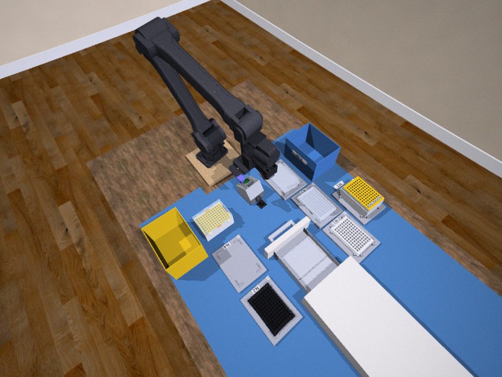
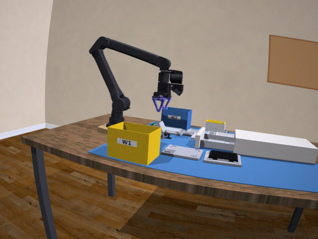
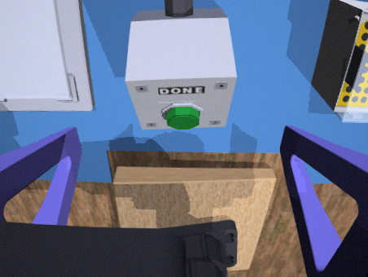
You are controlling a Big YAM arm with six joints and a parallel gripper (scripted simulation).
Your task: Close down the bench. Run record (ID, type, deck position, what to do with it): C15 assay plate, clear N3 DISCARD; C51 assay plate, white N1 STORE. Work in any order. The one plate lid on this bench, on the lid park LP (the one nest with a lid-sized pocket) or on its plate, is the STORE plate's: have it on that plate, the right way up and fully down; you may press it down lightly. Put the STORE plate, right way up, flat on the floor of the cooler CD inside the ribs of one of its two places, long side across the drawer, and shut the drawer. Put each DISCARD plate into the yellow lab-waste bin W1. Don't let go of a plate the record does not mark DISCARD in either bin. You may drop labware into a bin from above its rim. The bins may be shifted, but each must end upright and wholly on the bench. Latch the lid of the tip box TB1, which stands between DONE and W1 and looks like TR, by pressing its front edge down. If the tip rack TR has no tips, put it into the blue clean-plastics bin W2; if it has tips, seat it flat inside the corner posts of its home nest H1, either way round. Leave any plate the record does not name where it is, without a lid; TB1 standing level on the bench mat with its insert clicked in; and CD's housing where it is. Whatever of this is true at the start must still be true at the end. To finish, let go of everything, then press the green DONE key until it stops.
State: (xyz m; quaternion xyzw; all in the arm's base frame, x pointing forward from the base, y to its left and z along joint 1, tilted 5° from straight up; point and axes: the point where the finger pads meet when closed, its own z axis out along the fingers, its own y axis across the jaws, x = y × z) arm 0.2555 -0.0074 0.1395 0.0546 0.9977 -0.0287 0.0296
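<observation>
Right now the clear plate lid is 140 mm to the left of my hand, 140 mm below it and 40 mm ahead of it. Round my hand: tip box lid: 190 mm to the right, 90 mm below, 20 mm behind; lid park nest LP: 150 mm below, 140 mm to the left, 40 mm ahead; green DONE key: 90 mm below, 40 mm behind.
</observation>
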